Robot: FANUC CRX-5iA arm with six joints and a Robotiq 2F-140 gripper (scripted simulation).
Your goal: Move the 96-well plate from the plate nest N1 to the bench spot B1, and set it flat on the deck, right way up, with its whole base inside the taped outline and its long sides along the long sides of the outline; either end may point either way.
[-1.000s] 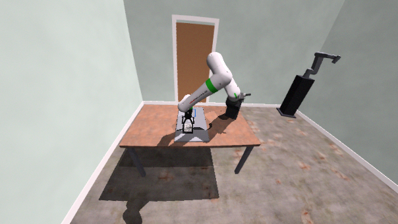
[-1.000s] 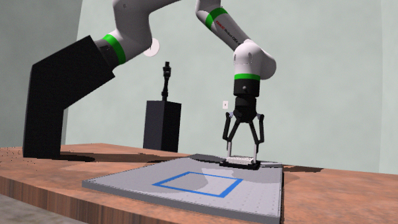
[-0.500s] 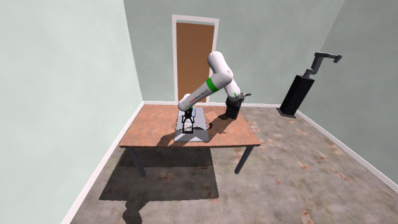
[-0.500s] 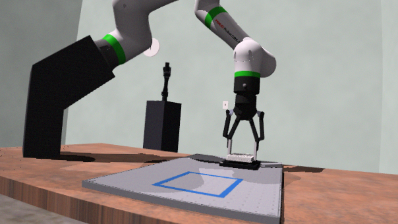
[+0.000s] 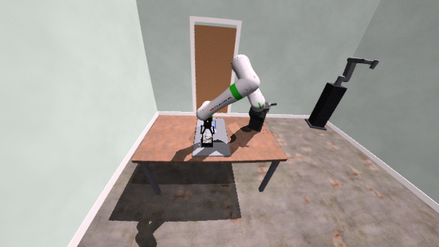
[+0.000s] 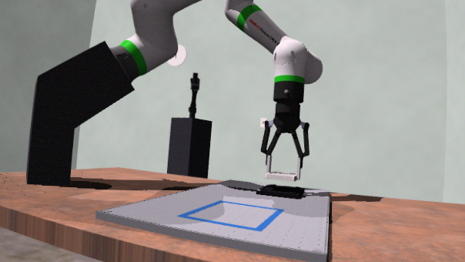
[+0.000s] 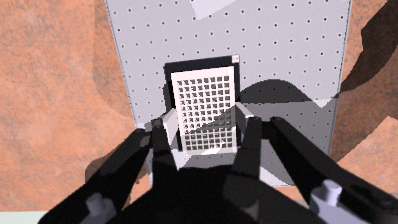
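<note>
Now: the black plate nest 7 cm below my hand. Also, from my hand: white 96-well plate (2 cm below).
</note>
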